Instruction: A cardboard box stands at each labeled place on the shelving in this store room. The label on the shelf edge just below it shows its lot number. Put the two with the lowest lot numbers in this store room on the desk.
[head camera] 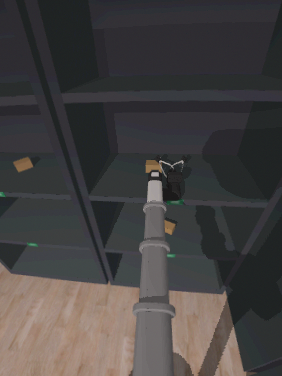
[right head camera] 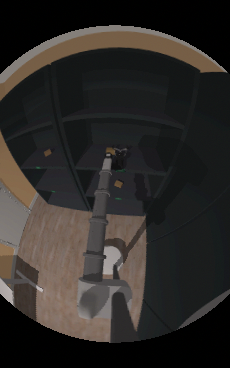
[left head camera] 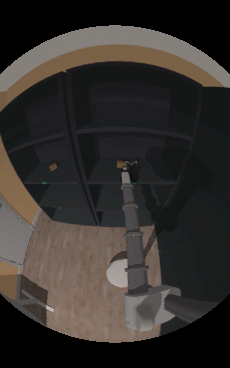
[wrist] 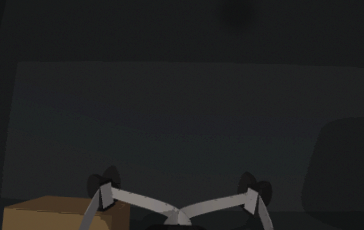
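Pixels of known places: gripper, fingertip midpoint: [head camera: 170, 156] [right head camera: 119, 145] [left head camera: 129, 158] [wrist: 180, 184]; robot's base, origin of the base link: [right head camera: 107, 258] [left head camera: 122, 271].
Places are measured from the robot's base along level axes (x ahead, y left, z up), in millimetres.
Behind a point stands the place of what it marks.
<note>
A cardboard box [head camera: 151, 165] {x 961, y 19, z 1011 mm} [left head camera: 120, 164] {x 958, y 10, z 999 mm} [right head camera: 109, 151] {x 956, y 12, z 995 mm} [wrist: 55, 215] {x 957, y 6, z 1012 mm} sits on the middle shelf of the right bay. My gripper [head camera: 172, 161] {x 1025, y -91, z 1031 mm} [left head camera: 131, 162] {x 1025, y -91, z 1031 mm} [right head camera: 121, 149] {x 1025, y -91, z 1031 mm} [wrist: 180, 184] {x 1025, y -91, z 1031 mm} is open and empty over that shelf, to the right of the box; in the wrist view its left finger overlaps the box's right end. Another box [head camera: 170, 227] {x 906, y -111, z 557 mm} [right head camera: 119, 184] {x 898, y -110, z 556 mm} is on the shelf below, partly behind the arm in the head view. A third box [head camera: 23, 164] {x 995, y 806, z 1001 mm} [left head camera: 53, 167] {x 997, y 804, z 988 mm} [right head camera: 48, 152] {x 1006, y 795, z 989 mm} is in the left bay. Green labels [head camera: 175, 202] {x 733, y -98, z 945 mm} [head camera: 171, 255] {x 733, y -111, z 494 mm} [head camera: 32, 244] {x 772, y 842, z 492 mm} are too small to read. The desk cannot be made out.
An upright divider [head camera: 64, 133] {x 754, y 353, z 1279 mm} separates the two bays. A shelf board [head camera: 165, 95] {x 738, y -32, z 1406 mm} runs above the gripper. A tall dark panel [left head camera: 197, 250] {x 64, y -556, z 830 mm} [right head camera: 185, 270] {x -90, y -550, z 905 mm} stands at the right. A white round object [left head camera: 117, 273] {x -8, y 65, z 187 mm} [right head camera: 113, 259] {x 10, y -83, z 187 mm} is low by the arm, over the wooden floor [head camera: 65, 325] {x 443, y 637, z -27 mm}.
</note>
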